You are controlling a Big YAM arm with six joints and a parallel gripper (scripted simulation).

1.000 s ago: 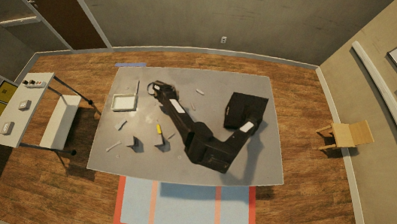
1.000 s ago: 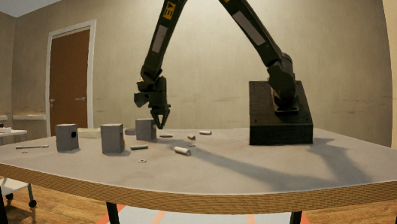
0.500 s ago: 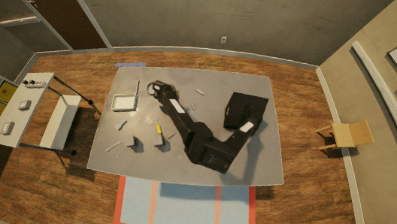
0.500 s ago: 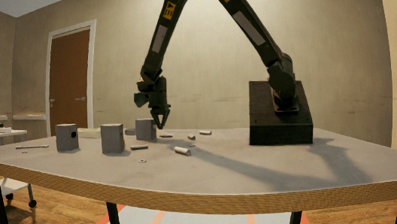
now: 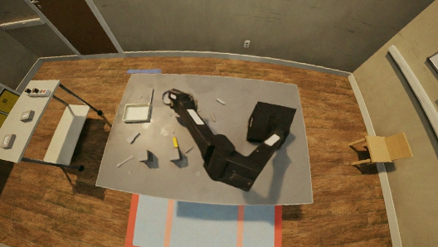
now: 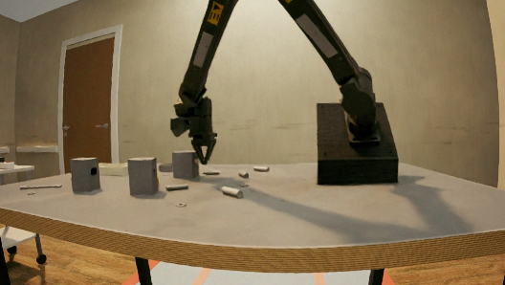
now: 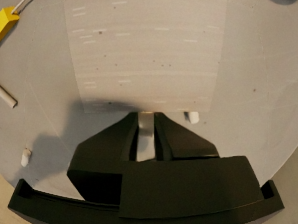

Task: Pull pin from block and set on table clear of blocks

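Right now the white pin is 20 mm ahead of my hand. Also, from my hand: white tray: 390 mm ahead, 20 mm to the left, 40 mm below.
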